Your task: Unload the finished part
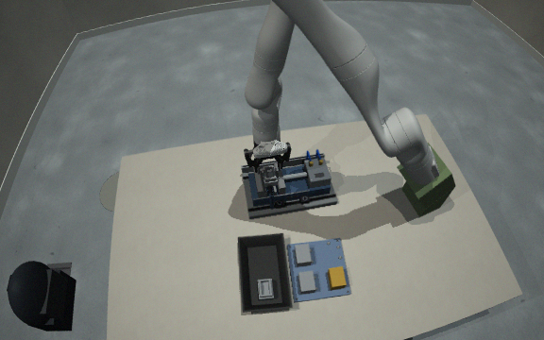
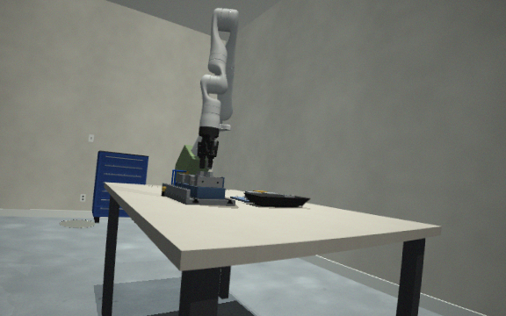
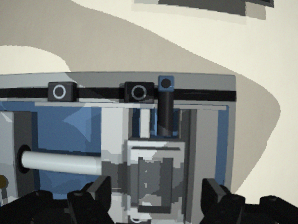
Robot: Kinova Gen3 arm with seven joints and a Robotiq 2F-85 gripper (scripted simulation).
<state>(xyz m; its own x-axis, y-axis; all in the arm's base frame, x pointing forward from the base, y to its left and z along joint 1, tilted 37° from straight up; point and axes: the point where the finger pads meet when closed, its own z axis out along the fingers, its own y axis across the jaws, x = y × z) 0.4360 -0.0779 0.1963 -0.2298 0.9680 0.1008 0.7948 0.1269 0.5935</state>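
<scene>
My hand is 6 cm past the blue vise, 1 cm to the left of it and 10 cm above it. From my hand the other things lie so: yellow block: 23 cm behind, 31 cm to the left, 11 cm below; then blue plate: 18 cm behind, 27 cm to the left, 13 cm below.
</scene>
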